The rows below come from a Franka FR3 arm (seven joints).
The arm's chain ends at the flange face. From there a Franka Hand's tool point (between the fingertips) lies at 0.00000 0.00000 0.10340 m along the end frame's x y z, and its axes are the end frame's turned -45 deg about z.
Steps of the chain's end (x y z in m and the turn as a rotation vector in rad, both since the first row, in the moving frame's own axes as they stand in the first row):
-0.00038, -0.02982, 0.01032, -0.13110, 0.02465, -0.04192
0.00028, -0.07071, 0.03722, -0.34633, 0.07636, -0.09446
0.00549, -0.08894, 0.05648, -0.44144, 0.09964, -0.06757
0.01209, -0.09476, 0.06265, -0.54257, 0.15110, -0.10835
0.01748, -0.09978, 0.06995, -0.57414, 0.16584, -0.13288
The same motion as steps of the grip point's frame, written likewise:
0.01330, -0.00984, 0.00940, -0.11013, -0.07527, -0.04192
0.03234, -0.01866, 0.03079, -0.29889, -0.19090, -0.09446
0.04396, -0.01998, 0.04608, -0.38260, -0.24169, -0.06757
0.05115, -0.00897, 0.04669, -0.49050, -0.27681, -0.10835
0.05838, -0.00549, 0.05206, -0.52324, -0.28871, -0.13288

